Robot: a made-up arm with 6 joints. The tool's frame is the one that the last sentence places. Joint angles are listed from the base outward.
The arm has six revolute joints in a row. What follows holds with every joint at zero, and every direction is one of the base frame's. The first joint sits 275 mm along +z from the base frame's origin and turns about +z. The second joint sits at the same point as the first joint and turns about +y. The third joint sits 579 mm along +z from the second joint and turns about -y. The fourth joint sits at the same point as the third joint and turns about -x. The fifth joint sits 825 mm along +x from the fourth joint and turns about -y. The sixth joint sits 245 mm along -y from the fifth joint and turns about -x. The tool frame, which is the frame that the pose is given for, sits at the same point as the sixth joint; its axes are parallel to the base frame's.
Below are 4 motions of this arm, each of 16 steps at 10 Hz.
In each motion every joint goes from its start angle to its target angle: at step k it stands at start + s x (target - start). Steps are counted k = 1, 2, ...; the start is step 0. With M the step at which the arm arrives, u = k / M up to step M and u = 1 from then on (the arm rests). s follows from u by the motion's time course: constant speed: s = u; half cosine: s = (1 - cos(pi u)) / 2; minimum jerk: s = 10 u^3 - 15 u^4 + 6 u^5.
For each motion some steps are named. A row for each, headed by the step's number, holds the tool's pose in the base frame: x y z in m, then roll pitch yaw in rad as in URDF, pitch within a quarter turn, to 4 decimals.
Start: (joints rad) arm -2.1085 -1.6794 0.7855 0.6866 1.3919 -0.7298
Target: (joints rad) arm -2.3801 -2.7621 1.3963 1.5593 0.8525 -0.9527
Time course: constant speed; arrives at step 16
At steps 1, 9, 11, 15, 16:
1: 0.5593 1.2458 0.4801 -3.1092 0.5152 0.1553
9: 0.6717 0.9605 -0.5482 2.3470 0.4702 -0.2824
11: 0.6109 0.7940 -0.7554 2.1456 0.4735 -0.3208
15: 0.3894 0.4068 -1.0488 1.7452 0.5597 -0.3701
16: 0.3167 0.3058 -1.0933 1.6435 0.5995 -0.3864

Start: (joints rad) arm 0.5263 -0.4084 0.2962 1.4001 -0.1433 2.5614
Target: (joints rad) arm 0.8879 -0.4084 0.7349 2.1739 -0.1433 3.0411
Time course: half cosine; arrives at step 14
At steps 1, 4, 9, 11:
1: 0.2251 0.0866 1.5276 2.4227 -0.6788 0.3487
4: 0.1516 0.0951 1.5637 2.2273 -0.7734 0.3935
9: -0.0586 0.0713 1.6280 1.6585 -1.0572 0.5127
11: -0.1186 0.0491 1.6373 1.4829 -1.1492 0.5406

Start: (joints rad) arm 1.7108 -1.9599 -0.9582 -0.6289 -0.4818 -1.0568
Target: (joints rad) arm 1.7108 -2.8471 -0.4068 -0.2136 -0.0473 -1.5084
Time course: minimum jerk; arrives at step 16
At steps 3, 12, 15, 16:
3: 0.2001 0.0202 0.6898 1.4321 -0.6587 2.0380
12: 0.3345 -0.6757 0.3996 -1.3924 -0.9391 -1.4704
15: 0.3437 -0.7231 0.2953 -1.4103 -0.7516 -1.4449
16: 0.3438 -0.7240 0.2929 -1.4105 -0.7475 -1.4445

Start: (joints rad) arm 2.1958 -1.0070 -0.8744 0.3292 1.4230 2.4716
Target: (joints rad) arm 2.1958 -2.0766 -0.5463 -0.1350 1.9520 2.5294
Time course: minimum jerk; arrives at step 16
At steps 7, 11, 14, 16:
7: 0.1661 0.1838 0.9041 0.8240 -0.8328 -1.1708
11: 0.3747 -0.1011 0.8830 0.6078 -0.0057 -0.8964
14: 0.4476 -0.2051 0.8246 0.6047 0.3103 -0.8211
16: 0.4544 -0.2149 0.8175 0.6064 0.3411 -0.8128

